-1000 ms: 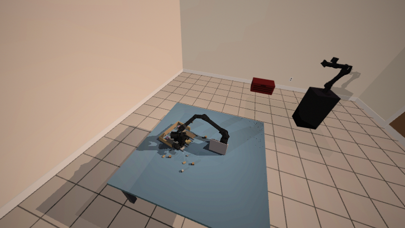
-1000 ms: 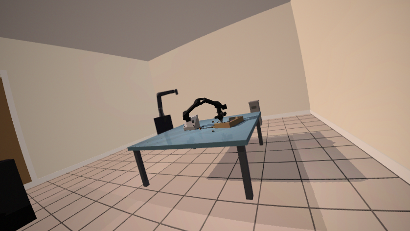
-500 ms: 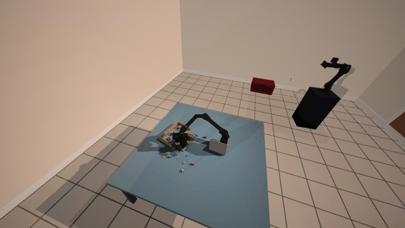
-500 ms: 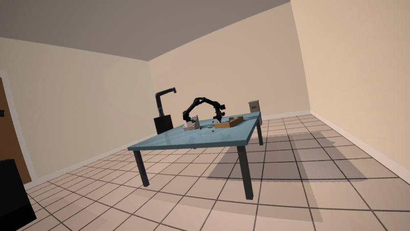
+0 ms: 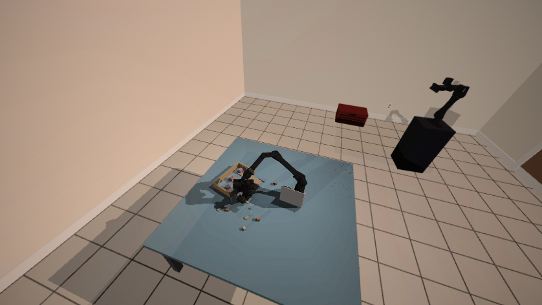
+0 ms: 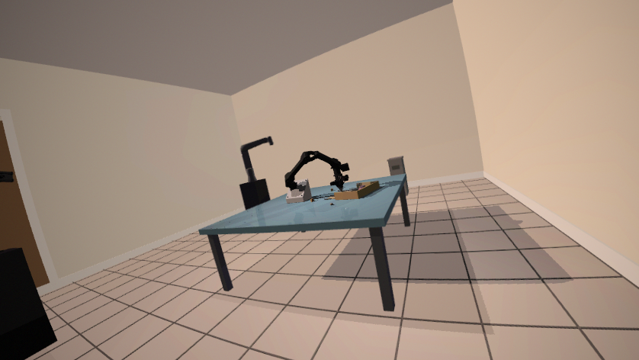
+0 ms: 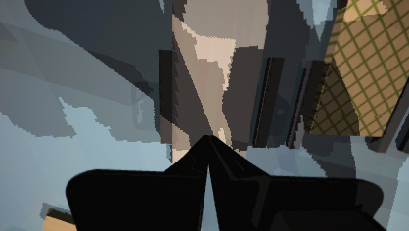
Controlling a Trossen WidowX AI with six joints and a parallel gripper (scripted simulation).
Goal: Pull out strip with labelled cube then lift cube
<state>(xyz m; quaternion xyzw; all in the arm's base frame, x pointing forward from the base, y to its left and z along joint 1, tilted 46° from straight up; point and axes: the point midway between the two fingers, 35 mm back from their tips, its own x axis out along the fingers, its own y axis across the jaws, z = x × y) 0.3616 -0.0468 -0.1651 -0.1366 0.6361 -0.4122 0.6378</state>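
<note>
Right now my gripper tip is 90 mm short of the beige strip and 40 mm to the left of it. Also, from my gripper tip: wooden block (150 mm to the left, 40 mm behind).
</note>
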